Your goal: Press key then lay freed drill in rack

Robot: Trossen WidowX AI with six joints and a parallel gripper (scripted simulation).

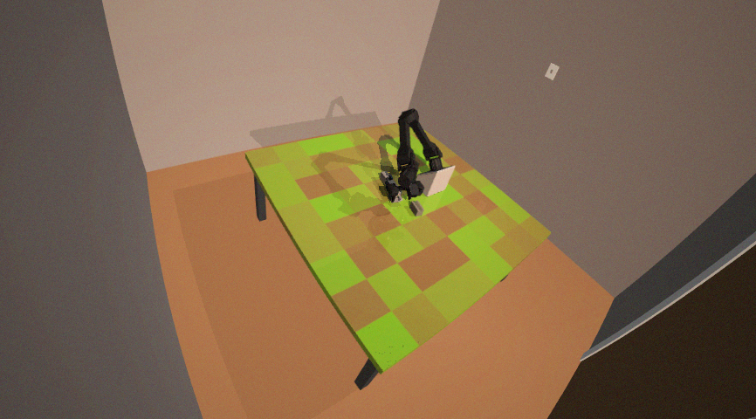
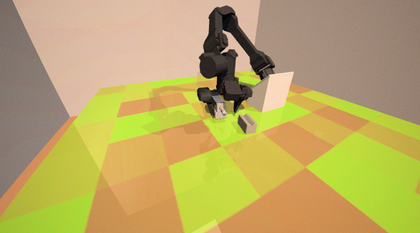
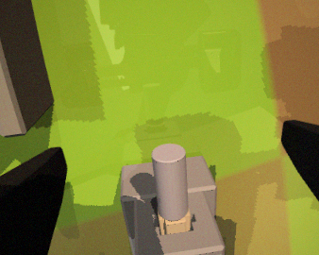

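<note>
Now: the drill 1 cm behind my gripper tip and 6 cm to the right of it. From my gripper tip the other things lie so: key 2 cm behind, 15 cm to the right, 1 cm above; then grey rack 7 cm behind, 5 cm to the left, 3 cm below; then holder block 2 cm behind, 12 cm to the right, 1 cm below.
</note>
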